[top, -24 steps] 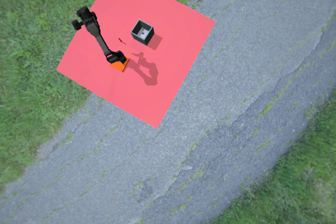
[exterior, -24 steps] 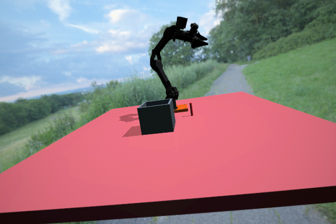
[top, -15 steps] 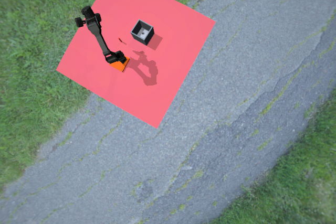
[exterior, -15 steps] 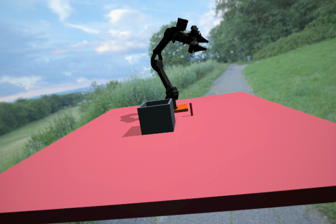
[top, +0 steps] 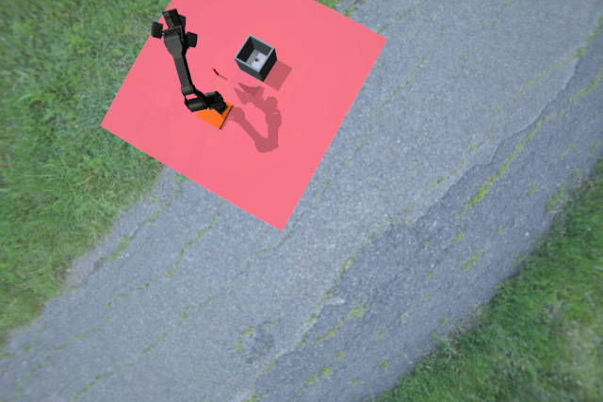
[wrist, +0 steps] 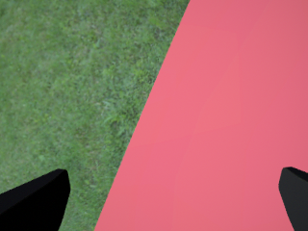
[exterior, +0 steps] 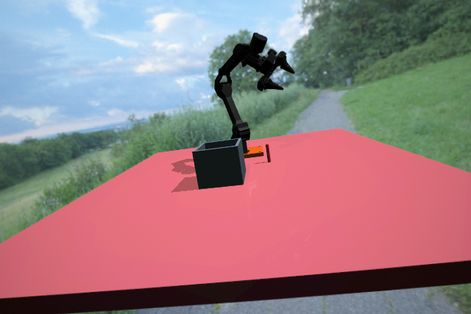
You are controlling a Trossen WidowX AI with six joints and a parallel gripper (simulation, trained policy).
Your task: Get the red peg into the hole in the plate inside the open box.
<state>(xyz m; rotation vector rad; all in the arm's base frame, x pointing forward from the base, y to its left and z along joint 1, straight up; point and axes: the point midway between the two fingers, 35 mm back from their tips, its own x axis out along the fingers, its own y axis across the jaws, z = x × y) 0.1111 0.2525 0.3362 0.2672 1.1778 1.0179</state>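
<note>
Right now my gripper tip is 290 mm above the red peg, 120 mm to the left of it and 20 mm short of it. Also, from my gripper tip: light grey plate (290 mm below, 270 mm to the right, 220 mm ahead).
</note>
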